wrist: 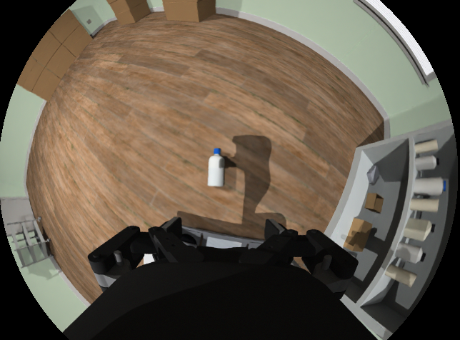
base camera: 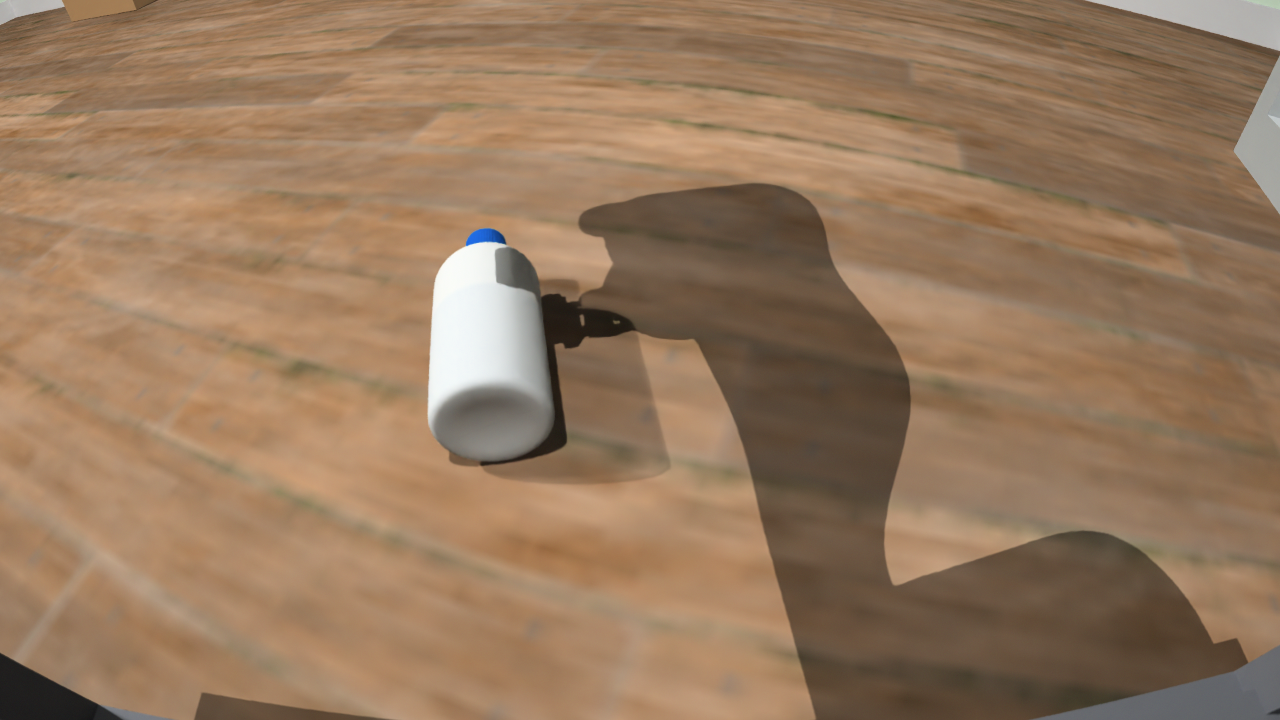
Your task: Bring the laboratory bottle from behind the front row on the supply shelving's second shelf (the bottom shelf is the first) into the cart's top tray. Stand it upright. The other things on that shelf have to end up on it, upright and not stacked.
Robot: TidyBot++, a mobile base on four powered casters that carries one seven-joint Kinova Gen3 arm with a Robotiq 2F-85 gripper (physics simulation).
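Note:
A white laboratory bottle with a blue cap (base camera: pixel 487 349) (wrist: pixel 216 172) lies on its side on the wooden floor, cap pointing away from the base. My gripper (wrist: pixel 222 228) is open and empty, high above the floor; the bottle shows beyond its fingertips in the wrist view. The supply shelving (wrist: pixel 350 200) stands at the right. On its second shelf is a row of cream and white containers, among them a white bottle with a blue cap (wrist: pixel 429 186). Whether anything stands behind them cannot be told. A grey rack-like structure at the far left may be the cart.
The bottom shelf holds a larger brown box (wrist: pixel 358 234), a small brown box (wrist: pixel 374 202) and a grey object (wrist: pixel 373 175). Stacked cardboard boxes (wrist: pixel 55 52) stand by the wall at the upper left, with more boxes (wrist: pixel 189 9) at the top. The arm's shadow falls right of the floor bottle.

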